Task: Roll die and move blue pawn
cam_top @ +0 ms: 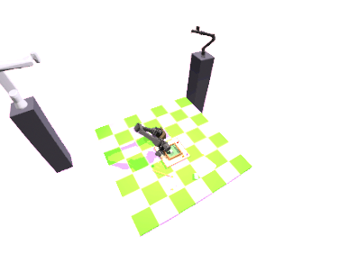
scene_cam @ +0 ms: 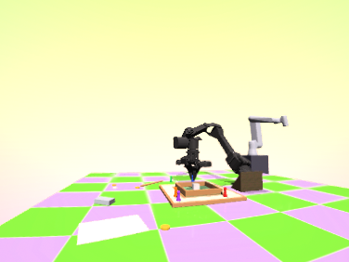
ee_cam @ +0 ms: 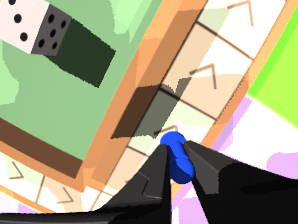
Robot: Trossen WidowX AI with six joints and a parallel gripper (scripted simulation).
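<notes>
Now: gripper tip 2 cm short of the white die, 10 cm to the right of it and 1 cm above it. From my gripper tip the other things lie so: blue pawn 1 cm above; green pawn 8 cm ahead, 14 cm to the right, 2 cm below; green tray 2 cm ahead, 11 cm to the left, 3 cm below.
</notes>
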